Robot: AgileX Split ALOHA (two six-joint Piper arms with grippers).
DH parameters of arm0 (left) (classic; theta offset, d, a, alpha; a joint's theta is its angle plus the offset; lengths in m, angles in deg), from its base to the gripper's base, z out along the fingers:
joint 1: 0 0.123 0 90
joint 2: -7.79 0 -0.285 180
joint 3: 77.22 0 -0.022 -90
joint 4: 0 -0.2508 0 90
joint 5: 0 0 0.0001 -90
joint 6: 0 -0.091 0 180
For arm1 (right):
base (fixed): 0 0 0 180
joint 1: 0 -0.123 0 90
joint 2: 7.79 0 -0.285 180
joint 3: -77.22 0 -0.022 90
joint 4: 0 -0.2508 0 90
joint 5: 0 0 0.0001 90
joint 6: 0 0.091 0 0
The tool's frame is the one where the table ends.
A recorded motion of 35 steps. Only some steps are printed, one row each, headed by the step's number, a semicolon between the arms.
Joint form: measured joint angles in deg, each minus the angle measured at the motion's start. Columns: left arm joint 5, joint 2, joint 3, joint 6, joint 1, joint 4; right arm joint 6, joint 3, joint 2, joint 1, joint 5, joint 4.
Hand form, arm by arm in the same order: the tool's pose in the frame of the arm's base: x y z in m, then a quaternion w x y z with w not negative. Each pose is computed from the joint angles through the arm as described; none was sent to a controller.
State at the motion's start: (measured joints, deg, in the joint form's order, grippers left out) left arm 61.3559 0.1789 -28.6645 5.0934 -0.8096 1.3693; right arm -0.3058 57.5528 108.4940 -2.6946 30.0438 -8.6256
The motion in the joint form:
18: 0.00 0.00 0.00 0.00 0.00 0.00; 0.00 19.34 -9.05 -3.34 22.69 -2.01
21: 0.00 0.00 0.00 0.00 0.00 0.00; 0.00 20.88 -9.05 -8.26 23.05 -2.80
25: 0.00 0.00 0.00 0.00 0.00 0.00; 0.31 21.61 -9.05 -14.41 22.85 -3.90
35: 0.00 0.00 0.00 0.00 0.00 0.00; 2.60 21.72 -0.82 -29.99 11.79 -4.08
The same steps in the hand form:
18: -0.0058 -0.0018 0.2765 0.51727 -0.03141 0.85438 -0.03862; 0.3577 0.0513 0.2560 0.16605 -0.01165 0.98187 0.09068
21: -0.0058 -0.0018 0.2765 0.51727 -0.03141 0.85438 -0.03862; 0.3549 0.0834 0.2635 0.17130 -0.05186 0.97818 0.10546
25: -0.0058 -0.0018 0.2765 0.51727 -0.03141 0.85438 -0.03862; 0.3455 0.1228 0.2674 0.17144 -0.09749 0.97239 0.12477
35: -0.0058 -0.0018 0.2765 0.51727 -0.03141 0.85438 -0.03862; 0.3295 0.2273 0.2195 0.17621 -0.19200 0.95378 0.14963

